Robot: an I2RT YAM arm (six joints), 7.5 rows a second.
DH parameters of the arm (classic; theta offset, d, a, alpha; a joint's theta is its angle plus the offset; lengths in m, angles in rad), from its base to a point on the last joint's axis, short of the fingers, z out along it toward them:
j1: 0 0.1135 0.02 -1.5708
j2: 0 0 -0.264 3.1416
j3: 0.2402 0 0.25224 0
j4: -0.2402 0 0.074 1.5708
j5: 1.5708 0 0 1.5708
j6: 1.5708 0.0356 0 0
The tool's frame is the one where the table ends.
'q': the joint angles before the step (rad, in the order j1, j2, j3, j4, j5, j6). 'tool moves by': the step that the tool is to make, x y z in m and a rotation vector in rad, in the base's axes. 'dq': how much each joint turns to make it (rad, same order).
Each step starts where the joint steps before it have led.
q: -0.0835 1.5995 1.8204 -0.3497 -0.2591 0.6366
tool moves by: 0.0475 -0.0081 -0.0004 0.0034 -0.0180 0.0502
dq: -0.0155 0.1927 0.2107 -0.0013 -0.0659 -0.0030
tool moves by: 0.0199 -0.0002 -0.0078 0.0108 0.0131 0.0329
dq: 0.0016 0.0772 0.0714 -0.0062 -0.0322 0.0061
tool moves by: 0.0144 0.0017 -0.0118 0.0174 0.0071 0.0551
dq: 0.0030 0.0448 0.0110 0.0291 -0.0538 0.0107
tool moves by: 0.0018 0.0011 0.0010 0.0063 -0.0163 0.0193
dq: 0.0015 0.0063 0.0046 0.0198 -0.0186 0.0061
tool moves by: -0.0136 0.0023 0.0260 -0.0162 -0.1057 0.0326
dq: 0.0000 -0.0308 0.0243 0.0477 -0.0322 -0.0091
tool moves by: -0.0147 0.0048 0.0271 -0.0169 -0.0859 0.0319
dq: 0.0062 -0.0169 0.0614 0.0046 -0.0259 -0.0093
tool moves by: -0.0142 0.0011 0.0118 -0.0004 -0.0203 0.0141
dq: -0.0015 -0.0365 -0.0039 -0.0109 -0.0155 0.0031
